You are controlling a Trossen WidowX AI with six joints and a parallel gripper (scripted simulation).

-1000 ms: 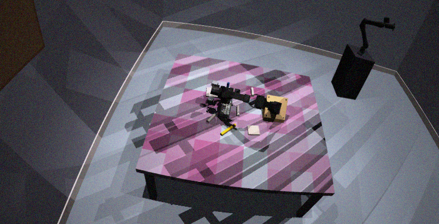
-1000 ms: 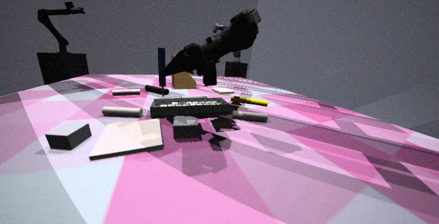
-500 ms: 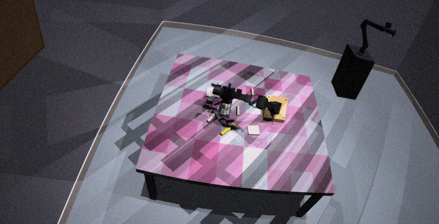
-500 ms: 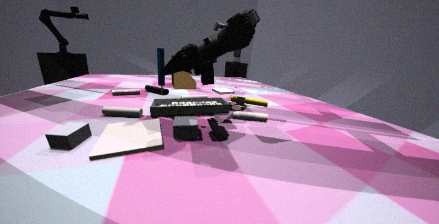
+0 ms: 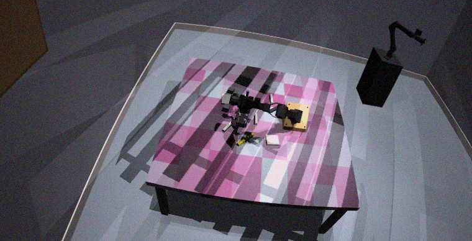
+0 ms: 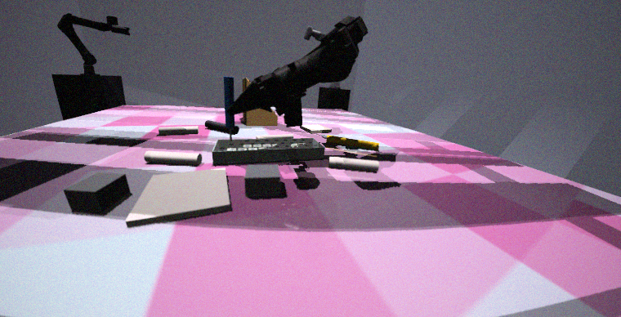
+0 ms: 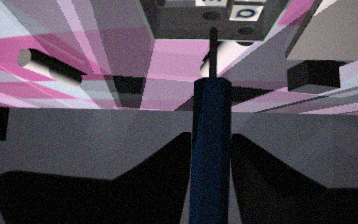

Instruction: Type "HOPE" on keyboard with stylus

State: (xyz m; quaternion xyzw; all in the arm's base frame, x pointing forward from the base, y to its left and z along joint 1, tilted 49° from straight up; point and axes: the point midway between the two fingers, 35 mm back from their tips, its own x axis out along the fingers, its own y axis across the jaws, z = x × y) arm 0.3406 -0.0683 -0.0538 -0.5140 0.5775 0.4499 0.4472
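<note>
Right now the white flat plate is 120 mm ahead of my gripper tip, 90 mm below it and 60 mm to the right of it. Round my gripper tip: black cylinder 220 mm behind, 80 mm below, 20 mm to the right; then yellow cylinder 310 mm to the left, 80 mm below, 20 mm behind; then blue stylus 20 mm below.
</note>
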